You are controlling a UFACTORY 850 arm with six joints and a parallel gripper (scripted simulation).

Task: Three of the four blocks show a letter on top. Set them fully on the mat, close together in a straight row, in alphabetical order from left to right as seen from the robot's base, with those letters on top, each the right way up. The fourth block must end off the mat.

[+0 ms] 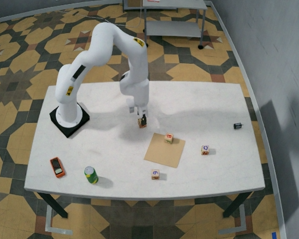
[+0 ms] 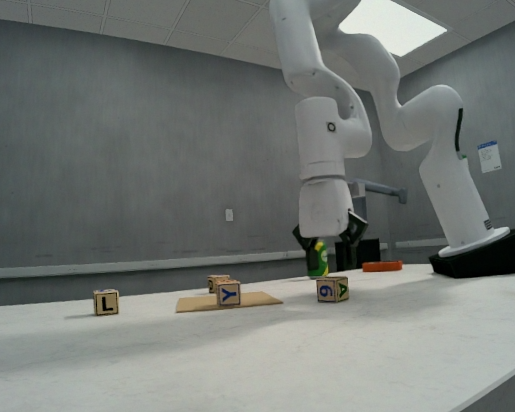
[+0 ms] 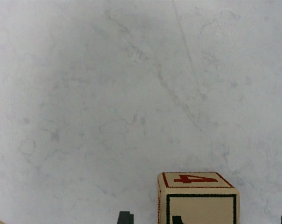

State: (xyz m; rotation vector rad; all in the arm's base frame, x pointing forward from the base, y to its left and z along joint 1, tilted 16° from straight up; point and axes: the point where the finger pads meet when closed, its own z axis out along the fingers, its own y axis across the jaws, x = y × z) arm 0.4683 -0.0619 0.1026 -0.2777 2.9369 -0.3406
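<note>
My gripper is now 5 cm above the J block. Also, from my hand: tan mat 11 cm ahead, 20 cm to the right, 7 cm below; then Q block 35 cm ahead, 25 cm to the right, 5 cm below; then green can 33 cm behind, 36 cm to the right, 1 cm below.
</note>
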